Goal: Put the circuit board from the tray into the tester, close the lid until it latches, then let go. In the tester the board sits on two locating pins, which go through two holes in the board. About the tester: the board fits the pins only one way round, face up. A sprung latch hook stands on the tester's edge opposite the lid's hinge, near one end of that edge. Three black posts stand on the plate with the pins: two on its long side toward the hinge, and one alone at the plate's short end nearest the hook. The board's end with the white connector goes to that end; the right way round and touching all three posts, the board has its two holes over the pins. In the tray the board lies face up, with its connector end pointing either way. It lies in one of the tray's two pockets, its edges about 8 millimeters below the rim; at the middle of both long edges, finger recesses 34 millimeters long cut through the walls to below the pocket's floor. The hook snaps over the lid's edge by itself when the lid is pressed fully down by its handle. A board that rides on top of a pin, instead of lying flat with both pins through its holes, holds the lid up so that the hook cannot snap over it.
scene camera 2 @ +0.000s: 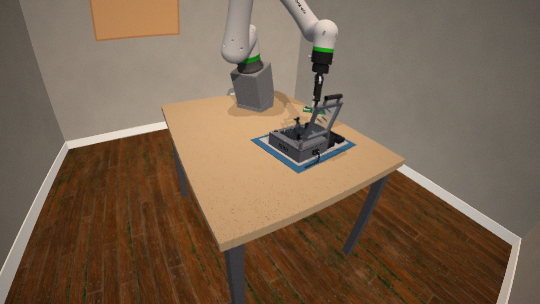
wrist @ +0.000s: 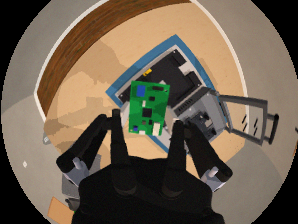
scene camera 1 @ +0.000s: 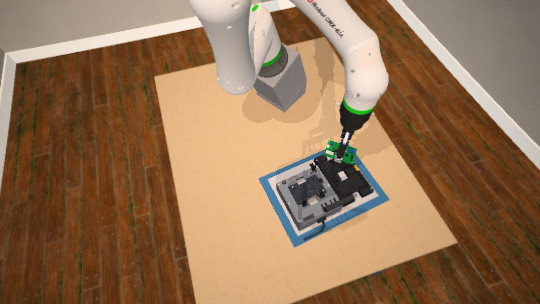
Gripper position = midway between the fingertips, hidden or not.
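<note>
There's a circuit board (wrist: 148, 101), and there's a tester lid (scene camera 2: 323, 117) that you'd also find in the wrist view (wrist: 256, 114). You'd see the gripper (wrist: 147, 109) as well.
</note>
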